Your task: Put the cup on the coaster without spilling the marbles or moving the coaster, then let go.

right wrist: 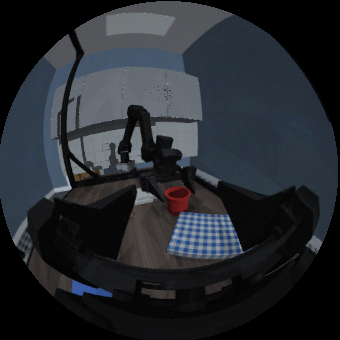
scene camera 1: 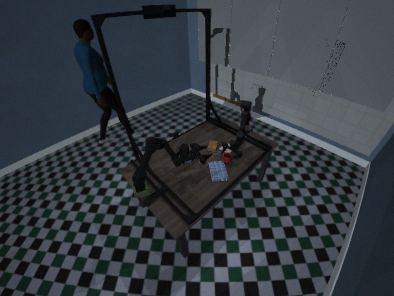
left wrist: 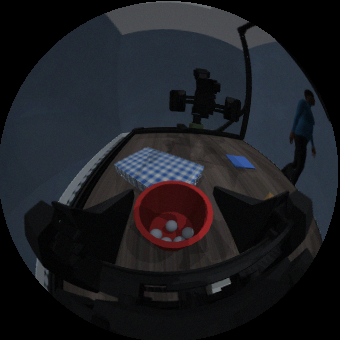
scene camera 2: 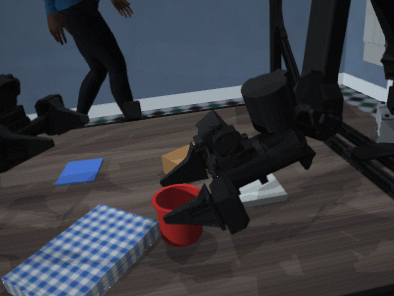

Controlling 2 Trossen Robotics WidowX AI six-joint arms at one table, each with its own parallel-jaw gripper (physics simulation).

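Frame: origin at the left arm's base, x up, y back, z right, level; centimetres.
Where they show: left gripper, fingertip midpoint: (right wrist: pixel 180 197) (scene camera 1: pixel 225 156) (left wrist: pixel 174 192) (scene camera 2: pixel 162 200); right gripper, fingertip midpoint: (right wrist: pixel 177 186) (scene camera 1: pixel 209 150) (left wrist: pixel 205 99) (scene camera 2: pixel 72 129); left arm's base, link origin: (right wrist: pixel 125 161); right arm's base, link origin: (scene camera 1: pixel 140 187) (left wrist: pixel 196 122).
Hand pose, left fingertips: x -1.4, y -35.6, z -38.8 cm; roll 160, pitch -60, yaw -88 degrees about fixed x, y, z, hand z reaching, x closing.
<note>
Each offset is from my left fingertips to the top centre of the thing. "pt": to the spot under its first point.
The red cup @(dx +0.4, dy +2.0, dz +0.8 cm) (scene camera 1: pixel 227 158) (scene camera 2: pixel 180 235) (left wrist: pixel 172 200) (right wrist: pixel 177 204) stands upright on the table, with several pale marbles @(dx -3.9, dy +1.7, dz +0.7 cm) (left wrist: pixel 171 225) inside. A flat blue square @(pt dx -5.9, dy -27.4, dz +13.6 cm) (scene camera 2: pixel 80 171) (left wrist: pixel 240 161) (right wrist: pixel 92 289), apparently the coaster, lies bare at the left in scene camera 2. My left gripper (scene camera 2: pixel 164 201) (left wrist: pixel 174 192) is open, its fingers on either side of the cup near rim height. Any contact with the cup cannot be told. My right gripper (scene camera 2: pixel 70 131) (left wrist: pixel 205 99) (right wrist: pixel 177 186) is open and empty, above the table at the left in scene camera 2, away from the cup.
A blue-and-white checkered slab @(dx -3.8, dy -8.4, dz -8.1 cm) (scene camera 1: pixel 218 171) (scene camera 2: pixel 85 250) (left wrist: pixel 160 167) (right wrist: pixel 205 235) lies close beside the cup. A brown block @(dx -2.4, dy -3.6, dz +20.4 cm) (scene camera 1: pixel 213 146) (scene camera 2: pixel 172 160) lies behind the left gripper in scene camera 2. A white slab @(dx -5.1, dy +8.4, dz +15.2 cm) (scene camera 2: pixel 262 192) (right wrist: pixel 145 200) lies partly under that arm.
</note>
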